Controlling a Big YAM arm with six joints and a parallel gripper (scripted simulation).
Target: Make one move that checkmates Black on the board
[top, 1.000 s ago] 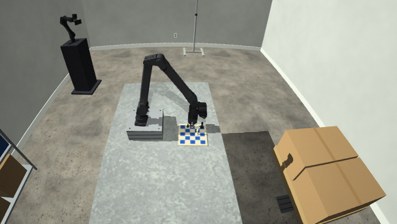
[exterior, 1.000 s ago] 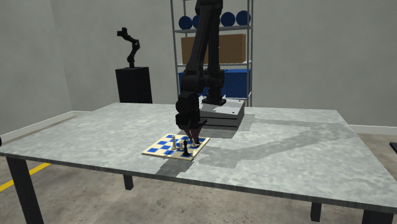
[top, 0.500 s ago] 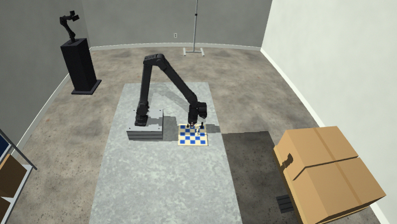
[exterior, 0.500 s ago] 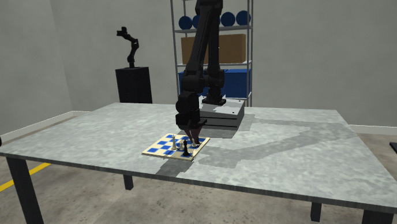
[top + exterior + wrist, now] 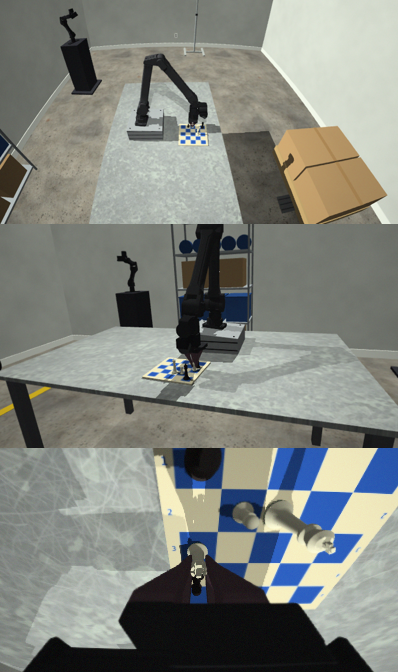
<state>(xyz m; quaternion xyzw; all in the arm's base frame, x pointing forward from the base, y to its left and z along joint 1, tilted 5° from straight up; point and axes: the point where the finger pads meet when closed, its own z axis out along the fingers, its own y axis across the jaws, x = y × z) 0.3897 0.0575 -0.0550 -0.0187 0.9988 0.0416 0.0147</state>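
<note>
The white crowned piece lies 10 mm below my hand. The rest, counted from my hand: white pawn: 40 mm ahead, 40 mm to the right, 10 mm below; tall black piece: 80 mm ahead, 10 mm above; black pawn: 30 mm behind, 10 mm below.
</note>
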